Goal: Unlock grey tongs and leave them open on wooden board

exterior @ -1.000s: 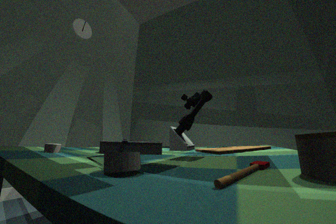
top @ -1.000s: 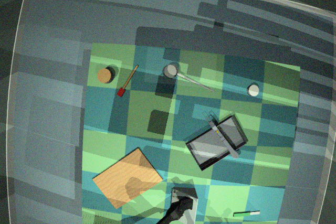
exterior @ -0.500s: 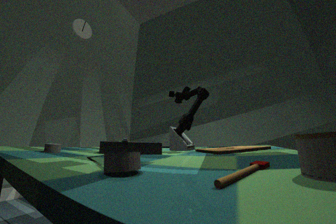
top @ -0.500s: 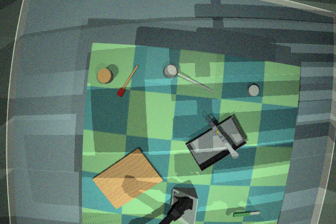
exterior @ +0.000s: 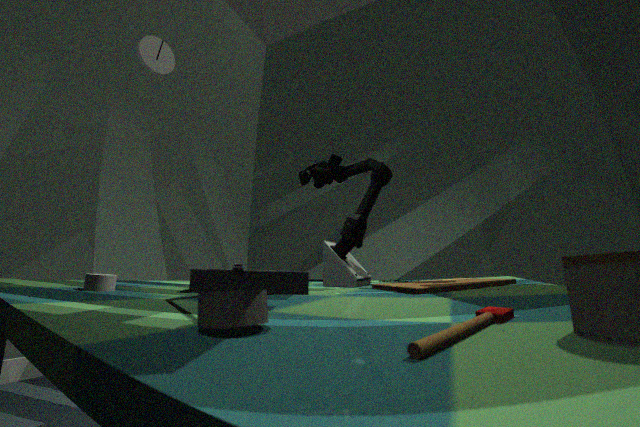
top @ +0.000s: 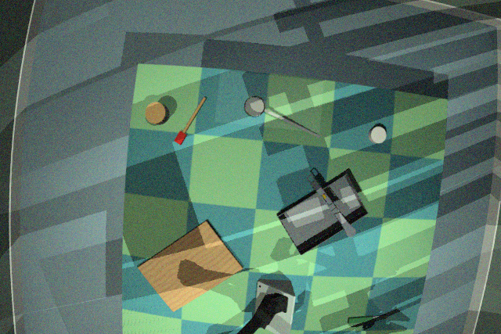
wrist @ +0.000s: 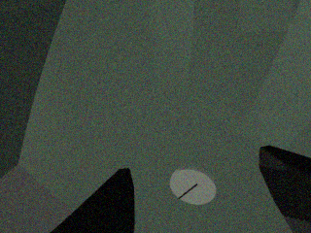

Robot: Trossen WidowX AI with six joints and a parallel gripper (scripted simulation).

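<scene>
The yellow lock piece is 620 mm ahead of my gripper tip, 140 mm to the left of it and 510 mm below it. Round my gripper tip: red-headed spatula (840 mm ahead, 670 mm to the left, 570 mm below); then wooden board (280 mm ahead, 640 mm to the left, 570 mm below); then roasting tin (540 mm ahead, 130 mm to the left, 550 mm below).
</scene>
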